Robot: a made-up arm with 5 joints.
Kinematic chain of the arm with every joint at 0, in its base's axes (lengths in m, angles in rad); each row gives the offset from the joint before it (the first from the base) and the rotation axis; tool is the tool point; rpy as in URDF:
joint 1: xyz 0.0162 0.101 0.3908 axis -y
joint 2: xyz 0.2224 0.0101 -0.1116 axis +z
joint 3: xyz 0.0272 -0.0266 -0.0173 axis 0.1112 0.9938 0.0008
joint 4: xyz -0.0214 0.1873 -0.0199 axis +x
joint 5: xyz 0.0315 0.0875 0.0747 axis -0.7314 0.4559 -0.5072
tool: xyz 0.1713 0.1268 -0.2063 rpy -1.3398 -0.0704 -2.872
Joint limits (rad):
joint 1: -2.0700..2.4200
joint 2: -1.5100..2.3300
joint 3: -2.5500..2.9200
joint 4: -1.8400..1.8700
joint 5: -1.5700..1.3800
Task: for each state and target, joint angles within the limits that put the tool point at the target. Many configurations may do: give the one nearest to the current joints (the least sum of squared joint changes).
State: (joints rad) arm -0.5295 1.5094 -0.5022 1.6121 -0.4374
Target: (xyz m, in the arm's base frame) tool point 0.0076 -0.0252 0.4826
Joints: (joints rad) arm -0.4146 1.4264 -1.3495 1.6571 -0.3291
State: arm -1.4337 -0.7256 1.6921 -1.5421 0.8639
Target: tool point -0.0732 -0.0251 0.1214
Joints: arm -1.4506 -1.4304 1.5450 -1.7555 1.3320
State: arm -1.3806 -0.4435 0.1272 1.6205 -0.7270
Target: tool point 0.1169 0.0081 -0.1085
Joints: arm -1.5915 -0.5803 0.3865 1.7322 -0.7266
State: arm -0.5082 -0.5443 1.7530 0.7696 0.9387
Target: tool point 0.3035 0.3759 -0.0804
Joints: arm -0.6039 -0.7901 1.6444 0.9479 0.4793
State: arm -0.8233 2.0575 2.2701 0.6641 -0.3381
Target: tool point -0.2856 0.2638 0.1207
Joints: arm -0.4824 1.7328 2.1980 1.0033 -0.6204
